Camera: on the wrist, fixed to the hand. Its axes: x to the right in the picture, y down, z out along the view.
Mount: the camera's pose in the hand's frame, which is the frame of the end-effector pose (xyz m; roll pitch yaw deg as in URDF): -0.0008 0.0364 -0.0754 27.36 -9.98 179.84
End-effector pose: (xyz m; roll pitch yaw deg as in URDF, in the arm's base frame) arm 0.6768 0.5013 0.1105 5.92 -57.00 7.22
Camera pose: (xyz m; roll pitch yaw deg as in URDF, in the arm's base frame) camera 0.7301 0.5524 0.0710 22.43 47.05 -171.51
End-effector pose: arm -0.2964 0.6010 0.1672 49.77 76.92 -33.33
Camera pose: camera -0.2690 0.6800 0.1632 -70.98 -80.10 -163.91
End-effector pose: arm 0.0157 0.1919 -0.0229 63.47 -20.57 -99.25
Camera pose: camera 0.0984 0.1788 -0.0242 -33.25 15.74 89.95
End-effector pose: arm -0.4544 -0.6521 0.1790 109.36 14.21 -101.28
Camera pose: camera -0.3992 -0.6772 0.2367 -84.11 -10.87 88.36
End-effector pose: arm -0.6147 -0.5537 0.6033 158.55 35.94 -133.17
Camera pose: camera -0.6524 -0.5847 0.6714 -133.41 -26.63 51.06
